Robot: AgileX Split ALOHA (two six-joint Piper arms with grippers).
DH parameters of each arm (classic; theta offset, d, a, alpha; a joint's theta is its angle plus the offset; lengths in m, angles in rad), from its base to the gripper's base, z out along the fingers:
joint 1: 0 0.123 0 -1.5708
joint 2: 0.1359 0 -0.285 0
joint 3: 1.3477 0 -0.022 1.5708
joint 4: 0 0.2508 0 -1.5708
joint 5: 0 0 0.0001 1.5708
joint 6: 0 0.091 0 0
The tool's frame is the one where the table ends.
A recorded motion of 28 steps. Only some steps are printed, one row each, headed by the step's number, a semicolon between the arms.
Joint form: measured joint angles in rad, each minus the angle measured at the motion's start. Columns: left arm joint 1, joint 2, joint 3, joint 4, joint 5, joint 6; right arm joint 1, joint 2, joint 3, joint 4, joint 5, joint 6.
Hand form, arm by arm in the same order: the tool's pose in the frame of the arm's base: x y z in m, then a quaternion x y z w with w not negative. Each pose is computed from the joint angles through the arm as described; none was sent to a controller.
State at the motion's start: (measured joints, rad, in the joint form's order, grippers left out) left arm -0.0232 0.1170 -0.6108 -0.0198 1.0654 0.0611; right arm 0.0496 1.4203 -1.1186 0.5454 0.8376 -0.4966
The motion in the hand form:
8: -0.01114 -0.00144 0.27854 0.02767 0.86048 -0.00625 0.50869; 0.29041 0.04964 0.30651 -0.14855 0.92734 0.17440 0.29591
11: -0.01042 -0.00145 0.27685 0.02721 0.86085 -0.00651 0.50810; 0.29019 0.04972 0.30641 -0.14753 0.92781 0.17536 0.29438
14: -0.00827 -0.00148 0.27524 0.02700 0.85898 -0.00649 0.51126; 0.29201 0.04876 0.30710 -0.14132 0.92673 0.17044 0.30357
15: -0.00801 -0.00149 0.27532 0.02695 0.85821 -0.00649 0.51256; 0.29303 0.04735 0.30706 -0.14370 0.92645 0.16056 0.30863
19: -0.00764 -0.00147 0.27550 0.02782 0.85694 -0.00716 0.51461; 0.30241 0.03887 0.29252 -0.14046 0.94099 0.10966 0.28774
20: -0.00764 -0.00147 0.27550 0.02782 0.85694 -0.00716 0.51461; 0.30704 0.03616 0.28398 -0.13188 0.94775 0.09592 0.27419
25: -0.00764 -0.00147 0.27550 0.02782 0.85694 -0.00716 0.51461; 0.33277 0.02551 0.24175 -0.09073 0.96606 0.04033 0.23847
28: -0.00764 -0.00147 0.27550 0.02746 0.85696 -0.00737 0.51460; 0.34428 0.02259 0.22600 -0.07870 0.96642 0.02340 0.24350
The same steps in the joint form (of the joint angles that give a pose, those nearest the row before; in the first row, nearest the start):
8: 0.0001 -0.1243 0.0887 -0.0009 0.0547 -0.0220; 0.0000 0.0000 0.0000 0.0000 0.0022 -0.0334
11: 0.0000 -0.1263 0.0960 -0.0009 0.0509 -0.0230; 0.0000 0.0000 0.0000 0.0000 0.0051 -0.0303
14: 0.0000 -0.1263 0.1073 -0.0008 0.0321 -0.0230; 0.0000 0.0000 0.0000 -0.0053 -0.0184 -0.0216
15: 0.0000 -0.1263 0.1082 -0.0009 0.0283 -0.0229; 0.0000 0.0000 0.0000 -0.0230 -0.0326 -0.0216
19: -0.0024 -0.1263 0.1092 -0.0008 0.0225 -0.0232; 0.0000 0.0428 -0.0039 -0.1645 -0.0573 0.0511
20: -0.0024 -0.1263 0.1092 -0.0008 0.0225 -0.0232; 0.0000 0.0683 -0.0038 -0.2108 -0.0645 0.0910
25: -0.0024 -0.1263 0.1092 -0.0008 0.0225 -0.0232; 0.0000 0.2035 -0.0038 -0.3886 -0.1542 0.2611
28: -0.0024 -0.1263 0.1092 -0.0008 0.0225 -0.0241; 0.0000 0.2573 -0.0038 -0.4406 -0.2230 0.3131

